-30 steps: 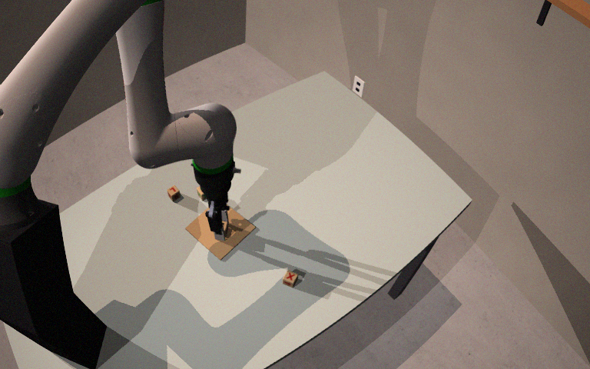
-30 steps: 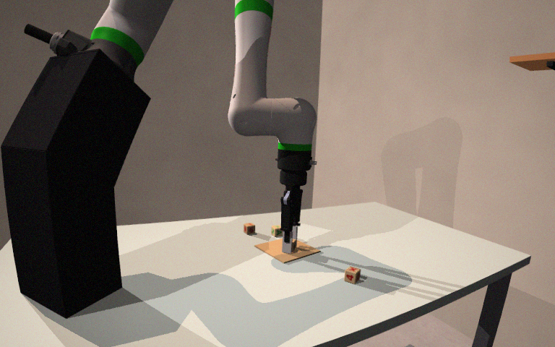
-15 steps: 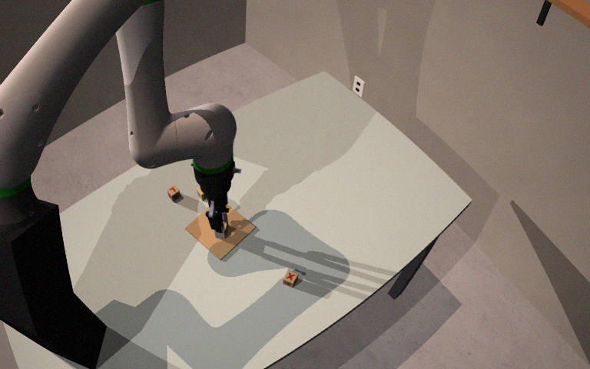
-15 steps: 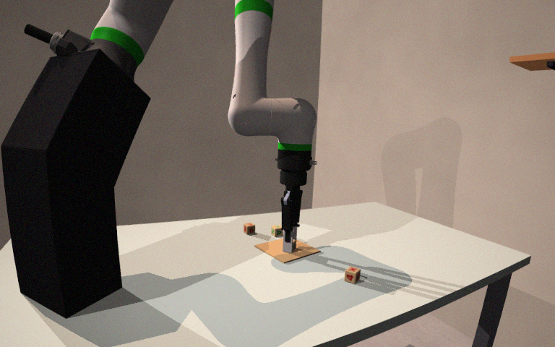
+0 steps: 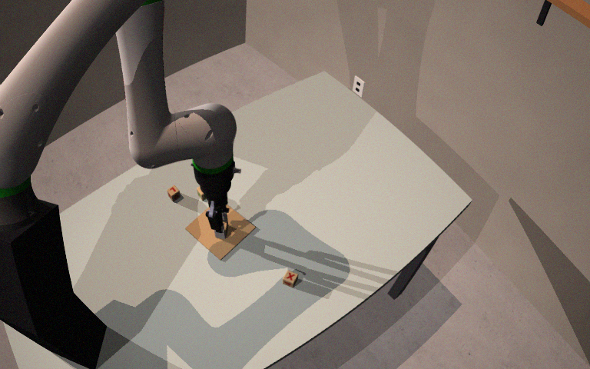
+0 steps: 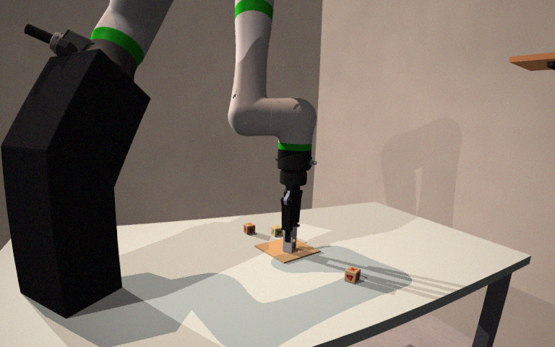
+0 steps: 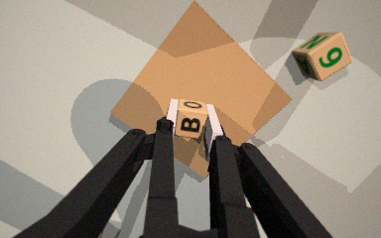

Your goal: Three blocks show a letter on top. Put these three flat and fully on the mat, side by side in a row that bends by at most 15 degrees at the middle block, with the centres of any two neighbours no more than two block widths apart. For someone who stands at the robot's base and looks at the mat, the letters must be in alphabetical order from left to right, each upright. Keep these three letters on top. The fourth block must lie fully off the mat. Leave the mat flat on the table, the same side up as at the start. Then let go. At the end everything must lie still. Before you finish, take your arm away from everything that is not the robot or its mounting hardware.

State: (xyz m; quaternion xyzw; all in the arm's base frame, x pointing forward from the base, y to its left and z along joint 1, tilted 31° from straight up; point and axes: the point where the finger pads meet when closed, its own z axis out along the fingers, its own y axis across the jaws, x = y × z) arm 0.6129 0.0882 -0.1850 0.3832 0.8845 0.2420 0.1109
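The tan mat is 10 mm to the left of my hand and 40 mm below it.
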